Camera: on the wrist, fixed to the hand. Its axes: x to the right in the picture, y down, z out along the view.
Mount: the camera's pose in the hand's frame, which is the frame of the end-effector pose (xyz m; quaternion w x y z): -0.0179 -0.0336 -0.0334 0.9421 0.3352 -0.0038 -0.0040
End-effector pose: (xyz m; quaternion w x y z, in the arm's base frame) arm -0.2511 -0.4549 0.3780 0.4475 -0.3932 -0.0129 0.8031
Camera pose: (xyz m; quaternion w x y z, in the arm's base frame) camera -0.2006 -0.4589 0.3786 0.5566 -0.2173 0.2538 0.7607
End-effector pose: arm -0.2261 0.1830 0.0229 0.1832 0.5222 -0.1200 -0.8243
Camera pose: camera -0.1949 0.2208 0.0102 0.0062 -0.5507 0.3880 0.7390
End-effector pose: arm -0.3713 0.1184 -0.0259 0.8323 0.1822 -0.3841 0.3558
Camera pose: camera -0.3378 0.1067 -0.0620 0.7230 0.4535 -0.2450 0.4599
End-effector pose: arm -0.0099 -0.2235 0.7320 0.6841 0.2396 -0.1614 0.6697
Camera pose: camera 0.0192 -0.2199 0.6907 0.5663 0.4583 0.0708 0.6814
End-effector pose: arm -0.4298 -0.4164 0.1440 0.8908 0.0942 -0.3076 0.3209
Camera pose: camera -0.4032 -0.4395 0.1076 0.8078 0.3898 -0.1852 0.4015
